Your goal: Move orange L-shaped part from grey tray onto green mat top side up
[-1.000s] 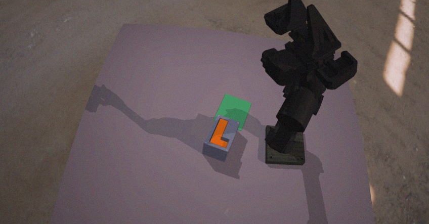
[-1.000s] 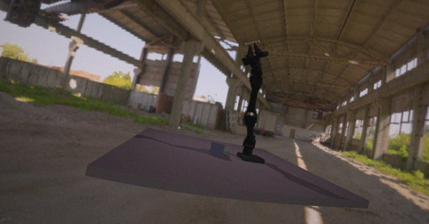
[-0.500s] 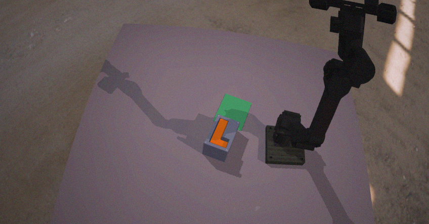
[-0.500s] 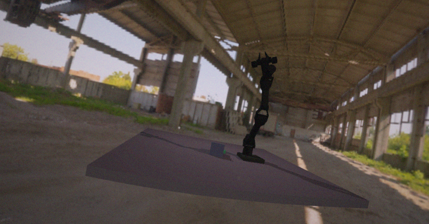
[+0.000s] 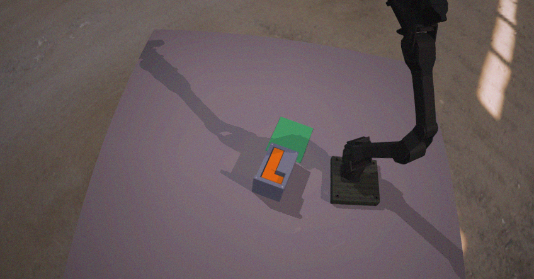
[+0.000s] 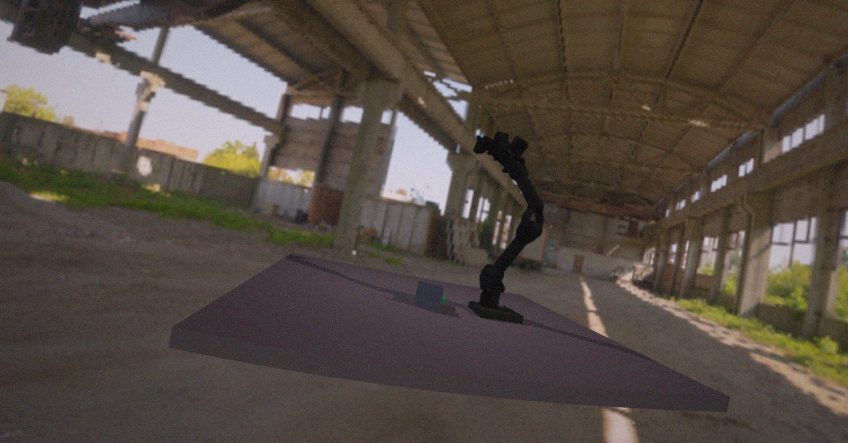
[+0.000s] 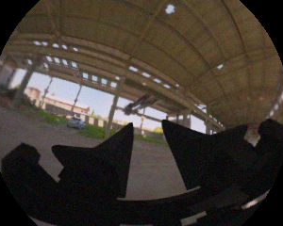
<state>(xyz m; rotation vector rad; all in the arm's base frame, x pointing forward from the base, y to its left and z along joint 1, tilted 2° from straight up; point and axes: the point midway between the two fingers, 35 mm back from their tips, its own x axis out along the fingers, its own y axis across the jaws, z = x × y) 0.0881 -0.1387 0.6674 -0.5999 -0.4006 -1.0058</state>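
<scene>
My gripper tip is now 660 mm above the orange L-shaped part, 200 mm to the right of it and 140 mm short of it. From my gripper tip the other things lie so: green mat: 720 mm below, 80 mm ahead, 40 mm to the left.
</scene>
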